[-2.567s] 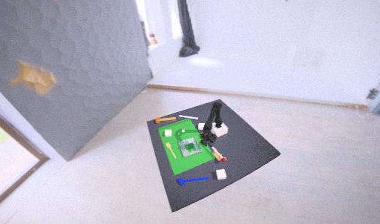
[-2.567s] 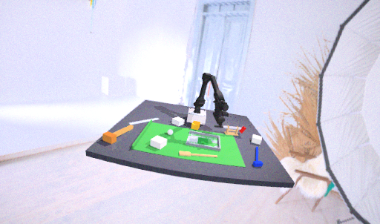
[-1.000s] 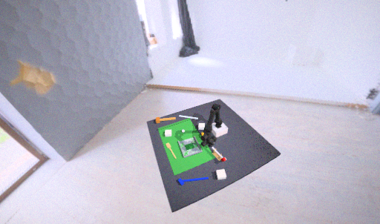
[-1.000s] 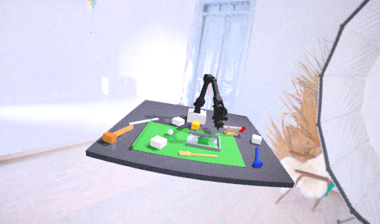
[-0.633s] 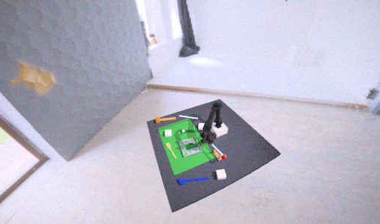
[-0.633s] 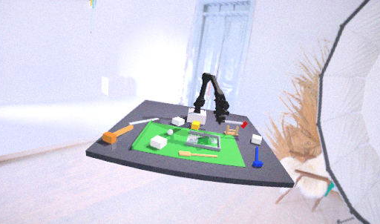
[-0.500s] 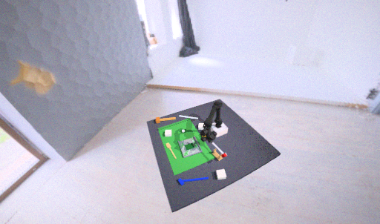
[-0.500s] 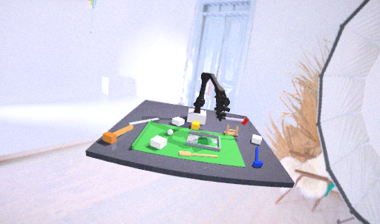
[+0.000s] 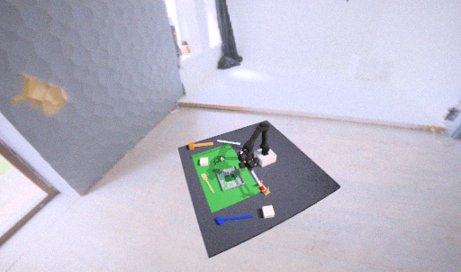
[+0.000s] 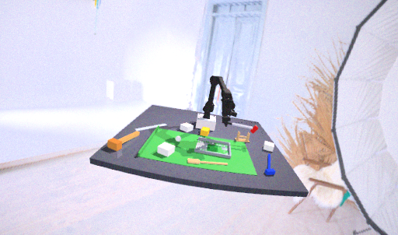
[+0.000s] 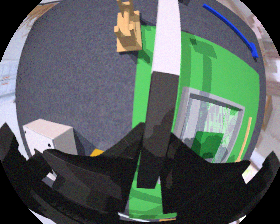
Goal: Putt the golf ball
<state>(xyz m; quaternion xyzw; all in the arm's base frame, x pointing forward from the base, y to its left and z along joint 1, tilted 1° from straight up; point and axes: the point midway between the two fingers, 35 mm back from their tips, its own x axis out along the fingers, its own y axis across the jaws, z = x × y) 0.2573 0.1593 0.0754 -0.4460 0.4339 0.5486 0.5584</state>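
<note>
Now: gripper tip 120 mm to the right of the red putter and 20 mm below it. Round my gripper tip: wooden stand: 60 mm behind, 170 mm to the left, 90 mm below; then white golf ball: 170 mm ahead, 340 mm to the right, 100 mm below; then yellow cube: 70 mm behind, 160 mm to the right, 100 mm below.
</note>
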